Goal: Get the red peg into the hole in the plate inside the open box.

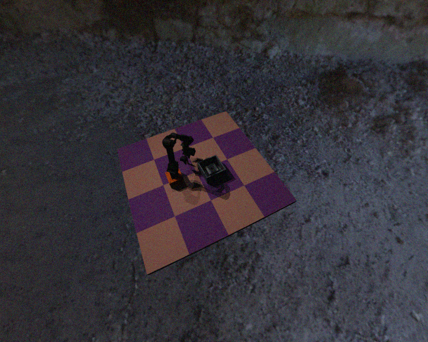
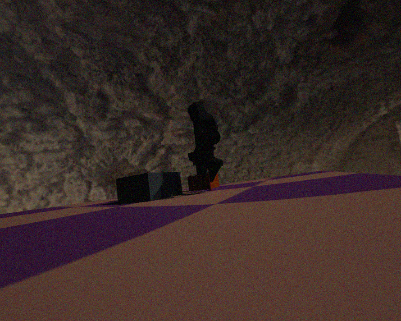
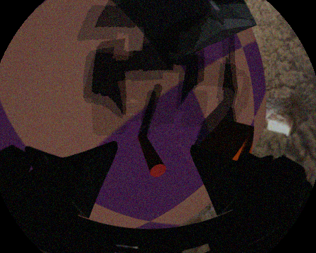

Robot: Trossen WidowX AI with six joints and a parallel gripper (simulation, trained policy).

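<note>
The red peg lies 1 cm to the left of my gripper tip and 1 cm below it. Also, from my gripper tip: dark box 18 cm to the right, 17 cm ahead, 2 cm below; then grey plate 18 cm to the right, 17 cm ahead.
</note>
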